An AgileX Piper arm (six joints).
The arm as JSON. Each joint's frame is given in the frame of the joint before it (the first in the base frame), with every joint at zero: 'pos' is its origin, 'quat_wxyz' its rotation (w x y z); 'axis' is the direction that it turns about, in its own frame. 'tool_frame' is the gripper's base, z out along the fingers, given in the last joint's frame.
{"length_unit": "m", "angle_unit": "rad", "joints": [
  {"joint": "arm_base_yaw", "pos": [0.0, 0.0, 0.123], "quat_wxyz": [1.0, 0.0, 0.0, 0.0], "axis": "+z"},
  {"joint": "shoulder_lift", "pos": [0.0, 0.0, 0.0], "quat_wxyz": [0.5, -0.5, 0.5, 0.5], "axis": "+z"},
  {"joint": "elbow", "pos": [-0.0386, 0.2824, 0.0], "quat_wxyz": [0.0, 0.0, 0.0, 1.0], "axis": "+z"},
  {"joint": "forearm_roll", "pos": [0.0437, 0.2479, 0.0], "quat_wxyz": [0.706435, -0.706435, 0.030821, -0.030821], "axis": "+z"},
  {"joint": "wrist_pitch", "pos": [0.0, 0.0, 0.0], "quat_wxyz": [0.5, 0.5, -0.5, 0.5], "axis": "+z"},
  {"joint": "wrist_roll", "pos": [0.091, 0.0, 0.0], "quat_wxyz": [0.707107, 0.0, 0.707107, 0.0], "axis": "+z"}
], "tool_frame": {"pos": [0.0, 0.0, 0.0], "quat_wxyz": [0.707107, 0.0, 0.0, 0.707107]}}
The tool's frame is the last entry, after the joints.
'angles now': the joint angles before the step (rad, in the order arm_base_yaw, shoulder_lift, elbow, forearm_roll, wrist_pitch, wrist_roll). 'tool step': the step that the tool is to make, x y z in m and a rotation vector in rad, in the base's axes. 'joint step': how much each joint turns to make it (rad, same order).
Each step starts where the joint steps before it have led.
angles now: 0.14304, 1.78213, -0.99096, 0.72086, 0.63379, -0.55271
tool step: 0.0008, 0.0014, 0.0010, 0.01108, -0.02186, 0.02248
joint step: -0.00006, -0.00004, -0.00002, 0.03512, -0.00214, -0.05421
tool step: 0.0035, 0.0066, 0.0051, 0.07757, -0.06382, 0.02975
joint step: -0.00003, 0.00020, -0.00009, 0.16890, -0.00005, -0.16906
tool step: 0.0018, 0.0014, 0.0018, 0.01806, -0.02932, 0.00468
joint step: -0.00006, -0.00034, 0.00019, 0.05266, -0.00810, -0.05594
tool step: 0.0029, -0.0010, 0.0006, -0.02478, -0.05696, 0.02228
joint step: 0.00010, 0.00000, 0.00010, 0.02106, -0.03267, -0.07341
